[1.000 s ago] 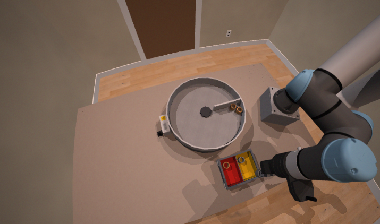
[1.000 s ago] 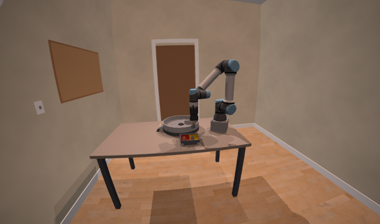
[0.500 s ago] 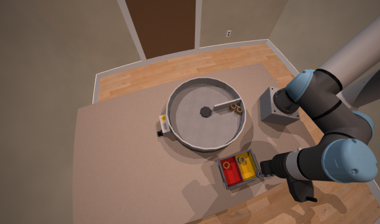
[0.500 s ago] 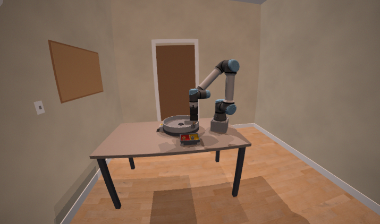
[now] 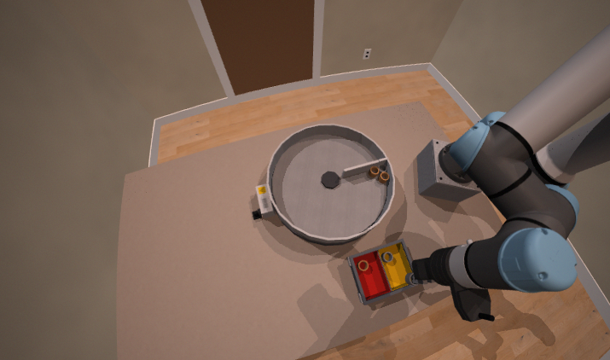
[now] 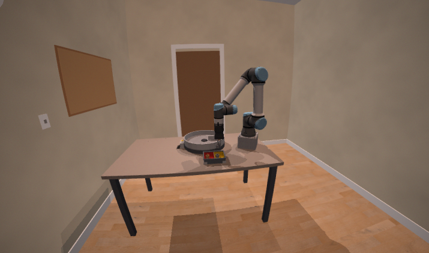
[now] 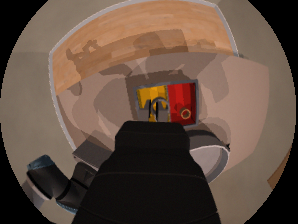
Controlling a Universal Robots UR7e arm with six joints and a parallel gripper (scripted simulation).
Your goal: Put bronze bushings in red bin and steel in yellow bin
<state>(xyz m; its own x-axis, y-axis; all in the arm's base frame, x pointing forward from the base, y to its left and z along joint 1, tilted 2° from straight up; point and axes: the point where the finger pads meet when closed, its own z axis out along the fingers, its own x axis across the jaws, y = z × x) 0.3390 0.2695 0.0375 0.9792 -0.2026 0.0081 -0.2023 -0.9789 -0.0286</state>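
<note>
The red bin lies 40 mm ahead of my hand, 40 mm to the right of it and 130 mm below it. From my hand the other things lie so: turntable (110 mm ahead, 370 mm to the right, 100 mm below).
</note>
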